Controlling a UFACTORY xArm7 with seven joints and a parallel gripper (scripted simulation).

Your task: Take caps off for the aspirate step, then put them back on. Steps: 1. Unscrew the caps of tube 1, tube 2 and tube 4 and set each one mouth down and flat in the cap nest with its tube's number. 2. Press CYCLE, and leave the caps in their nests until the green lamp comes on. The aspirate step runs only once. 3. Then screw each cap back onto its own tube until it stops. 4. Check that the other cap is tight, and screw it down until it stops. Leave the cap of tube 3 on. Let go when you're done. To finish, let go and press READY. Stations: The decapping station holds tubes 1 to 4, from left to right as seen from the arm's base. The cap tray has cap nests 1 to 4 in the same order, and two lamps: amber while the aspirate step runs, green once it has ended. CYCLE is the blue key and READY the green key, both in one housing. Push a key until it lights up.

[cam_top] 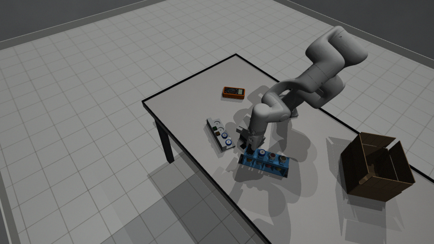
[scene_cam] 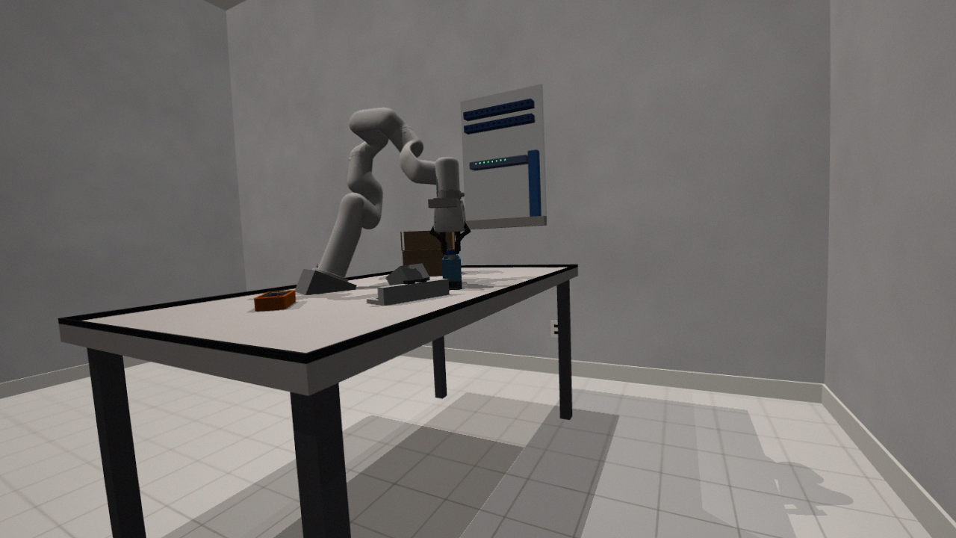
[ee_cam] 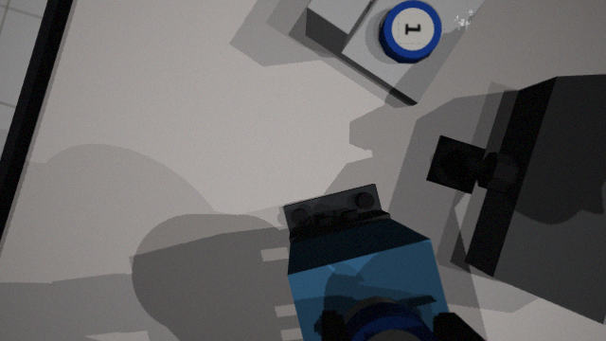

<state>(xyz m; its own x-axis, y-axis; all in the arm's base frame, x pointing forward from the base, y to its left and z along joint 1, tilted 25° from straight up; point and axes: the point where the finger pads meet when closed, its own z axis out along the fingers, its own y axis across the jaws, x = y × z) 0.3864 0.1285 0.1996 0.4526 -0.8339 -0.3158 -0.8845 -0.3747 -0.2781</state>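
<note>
The cap 4 is 1 cm below my hand. Also, from my hand: cap 3: 4 cm to the left, 3 cm behind, 2 cm below; then blue key: 12 cm behind, 9 cm to the right, 6 cm below; then key housing: 11 cm to the right, 10 cm behind, 8 cm below.
</note>
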